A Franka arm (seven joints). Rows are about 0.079 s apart.
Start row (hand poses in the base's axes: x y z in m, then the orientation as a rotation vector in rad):
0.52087, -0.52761, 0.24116, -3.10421, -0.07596, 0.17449
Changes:
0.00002, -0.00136, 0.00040, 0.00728, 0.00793, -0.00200
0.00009, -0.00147, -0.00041, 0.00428, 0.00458, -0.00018
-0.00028, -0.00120, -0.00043, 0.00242, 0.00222, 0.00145
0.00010, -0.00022, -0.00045, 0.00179, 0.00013, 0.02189
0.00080, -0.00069, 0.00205, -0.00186, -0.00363, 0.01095
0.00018, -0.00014, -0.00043, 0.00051, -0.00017, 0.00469
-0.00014, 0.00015, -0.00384, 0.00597, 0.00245, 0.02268
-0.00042, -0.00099, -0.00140, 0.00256, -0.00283, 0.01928
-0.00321, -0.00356, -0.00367, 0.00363, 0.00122, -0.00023
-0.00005, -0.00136, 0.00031, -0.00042, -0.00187, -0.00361
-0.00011, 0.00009, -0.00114, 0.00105, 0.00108, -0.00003
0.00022, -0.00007, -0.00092, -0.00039, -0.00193, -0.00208
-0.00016, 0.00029, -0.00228, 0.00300, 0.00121, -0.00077
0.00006, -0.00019, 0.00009, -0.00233, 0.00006, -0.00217
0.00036, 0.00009, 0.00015, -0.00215, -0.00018, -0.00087
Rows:
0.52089, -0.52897, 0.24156, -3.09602, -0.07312, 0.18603
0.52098, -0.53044, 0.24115, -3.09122, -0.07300, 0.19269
0.52070, -0.53164, 0.24072, -3.08858, -0.07534, 0.19594
0.52080, -0.53186, 0.24027, -3.08711, -0.10930, 0.19681
0.52160, -0.53255, 0.24232, -3.08946, -0.12625, 0.19186
0.52178, -0.53269, 0.24189, -3.08895, -0.13354, 0.19171
0.52164, -0.53254, 0.23805, -3.08231, -0.16880, 0.19557
0.52122, -0.53353, 0.23665, -3.07959, -0.19879, 0.19164
0.51801, -0.53709, 0.23298, -3.07580, -0.19851, 0.19293
0.51796, -0.53845, 0.23329, -3.07665, -0.19301, 0.18997
0.51785, -0.53836, 0.23215, -3.07544, -0.19295, 0.19146
0.51807, -0.53843, 0.23123, -3.07620, -0.18982, 0.18846
0.51791, -0.53814, 0.22895, -3.07306, -0.18869, 0.18982
0.51797, -0.53833, 0.22904, -3.07544, -0.18526, 0.19017
0.51833, -0.53824, 0.22919, -3.07763, -0.18384, 0.19018

